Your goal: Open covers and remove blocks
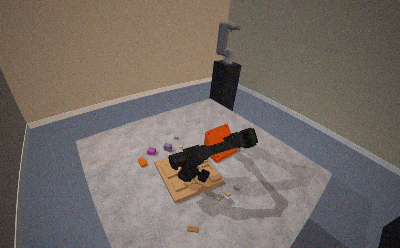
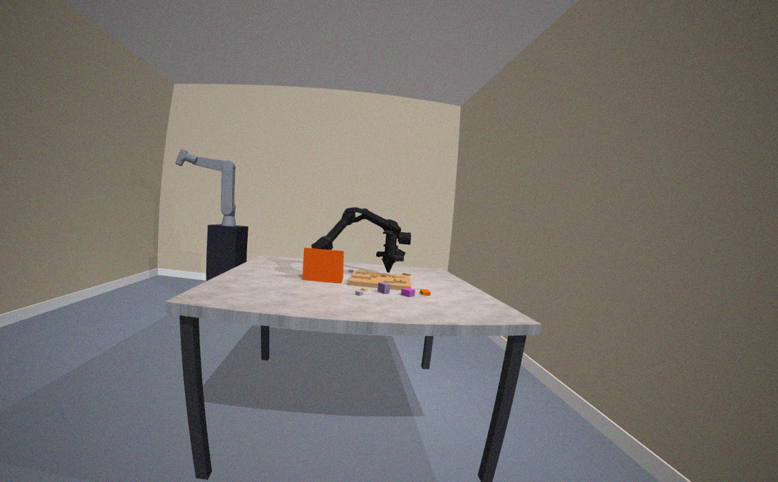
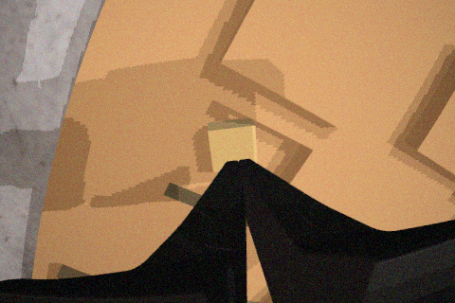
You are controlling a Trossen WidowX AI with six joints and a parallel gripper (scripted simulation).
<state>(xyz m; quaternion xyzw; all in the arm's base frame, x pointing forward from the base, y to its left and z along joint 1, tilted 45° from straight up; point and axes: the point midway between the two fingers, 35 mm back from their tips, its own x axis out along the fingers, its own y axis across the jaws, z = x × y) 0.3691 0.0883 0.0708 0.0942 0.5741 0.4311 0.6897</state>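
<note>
Now: the tan puzzle board 3 cm behind my gripper tip, 6 cm to the right of it and 2 cm below it. Also, from my gripper tip: magenta block (7 cm ahead, 33 cm to the right, 3 cm below); purple block (3 cm behind, 31 cm to the right, 2 cm below); orange block (16 cm ahead, 27 cm to the right, 3 cm below).
</note>
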